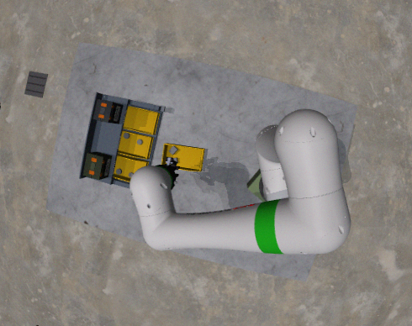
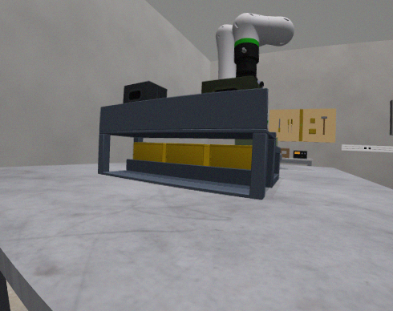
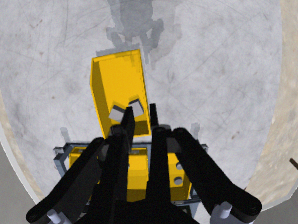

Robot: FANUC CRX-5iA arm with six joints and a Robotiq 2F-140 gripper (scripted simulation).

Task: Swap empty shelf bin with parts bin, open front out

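Right now my hand is 17 cm above the grey part, 7 cm to the left of it and 4 cm short of it. Also, from my hand: dark shelf (26 cm ahead, 12 cm below, 9 cm to the right); black box (30 cm ahead, 22 cm to the right, 2 cm below).
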